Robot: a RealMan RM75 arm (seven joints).
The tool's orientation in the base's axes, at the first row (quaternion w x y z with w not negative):
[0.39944 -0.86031 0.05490 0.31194]
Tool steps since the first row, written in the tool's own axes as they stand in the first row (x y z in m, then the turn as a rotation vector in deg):
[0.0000 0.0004 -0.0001 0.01 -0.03 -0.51]
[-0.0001 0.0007 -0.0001 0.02 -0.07 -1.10]
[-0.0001 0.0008 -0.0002 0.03 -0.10 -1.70]
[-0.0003 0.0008 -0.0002 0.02 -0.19 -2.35]
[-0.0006 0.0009 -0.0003 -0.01 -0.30 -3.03]
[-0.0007 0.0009 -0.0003 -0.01 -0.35 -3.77]
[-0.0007 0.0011 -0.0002 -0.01 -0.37 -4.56]
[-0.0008 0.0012 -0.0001 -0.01 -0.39 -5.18]
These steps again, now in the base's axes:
[-0.0001 -0.0003 -0.0002 0.27 -0.35 0.26]
[-0.0003 -0.0006 -0.0004 0.58 -0.74 0.57]
[-0.0003 -0.0007 -0.0004 0.90 -1.15 0.87]
[-0.0004 -0.0007 -0.0003 1.24 -1.56 1.26]
[-0.0006 -0.0009 -0.0001 1.59 -1.99 1.68]
[-0.0007 -0.0009 0.0000 1.97 -2.49 2.07]
[-0.0008 -0.0010 -0.0002 2.37 -3.04 2.46]
[-0.0010 -0.0010 -0.0003 2.68 -3.48 2.78]

